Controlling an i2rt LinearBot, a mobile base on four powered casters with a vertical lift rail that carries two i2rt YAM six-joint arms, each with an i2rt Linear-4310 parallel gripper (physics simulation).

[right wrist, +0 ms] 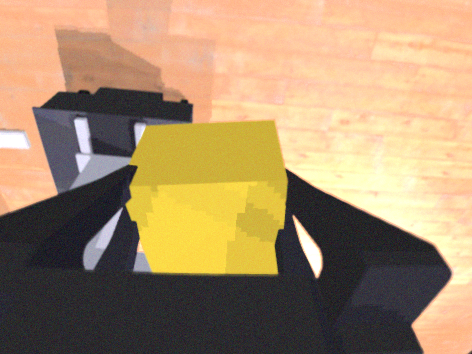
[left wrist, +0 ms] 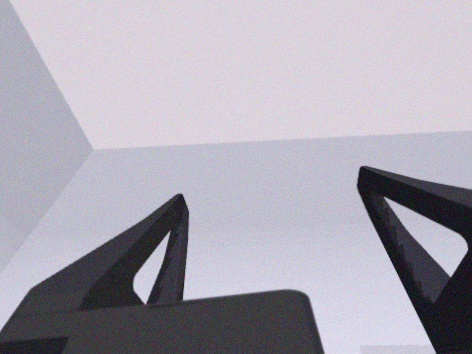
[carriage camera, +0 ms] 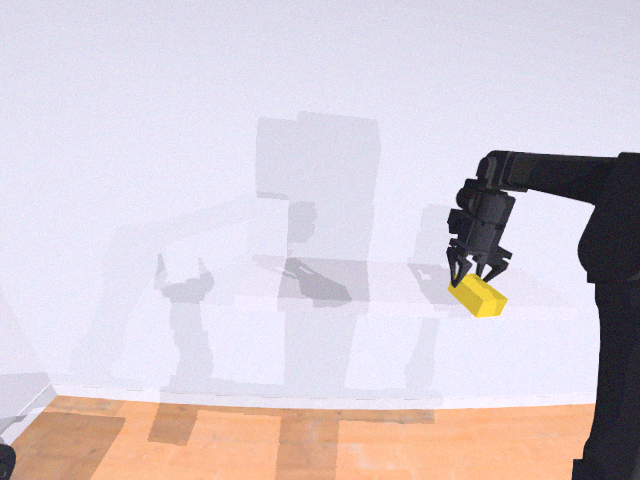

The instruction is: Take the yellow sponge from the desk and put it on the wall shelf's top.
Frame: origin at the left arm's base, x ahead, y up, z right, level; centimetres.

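Seen in the pictures: left gripper, fingertip midpoint: point(left wrist: 269, 189); right gripper, fingertip midpoint: point(right wrist: 210, 173) point(carriage camera: 464, 287).
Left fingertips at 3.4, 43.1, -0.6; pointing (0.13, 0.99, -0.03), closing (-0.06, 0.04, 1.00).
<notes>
A point is followed by its place in that frame, as x, y, z.
The yellow sponge point(carriage camera: 476, 297) @(31.2, 17.0, 64.8) point(right wrist: 207, 200) @(38.3, 17.8, 66.6) is a tilted block held in the air by my right gripper point(carriage camera: 470, 282) @(37.6, 15.2, 66.6) point(right wrist: 210, 173) @(37.6, 15.2, 66.6), which is shut on it, one finger on each side. The wall shelf point(carriage camera: 392, 289) @(58.1, 0.2, 58.8) is a pale, wide board on the wall in the carriage view. The sponge overlaps its right part in that view, but the right wrist view shows floor and the robot's base beyond the sponge, not the shelf. My left gripper point(left wrist: 269, 189) @(3.4, 43.1, -0.6) is open and empty, facing the wall and ceiling. The desk does not show.
The white wall point(carriage camera: 155, 77) @(73.9, 56.5, -17.8) stands ahead, with robot shadows across it and the shelf. The wooden floor point(carriage camera: 232, 444) @(55.5, -89.8, 1.9) point(right wrist: 375, 125) @(-7.5, -89.8, 135.6) lies below. A side wall point(left wrist: 35, 125) @(38.2, 127.8, -97.2) is at the left. The dark robot base point(right wrist: 55, 135) @(-9.5, -60.0, 13.2) shows in the right wrist view.
</notes>
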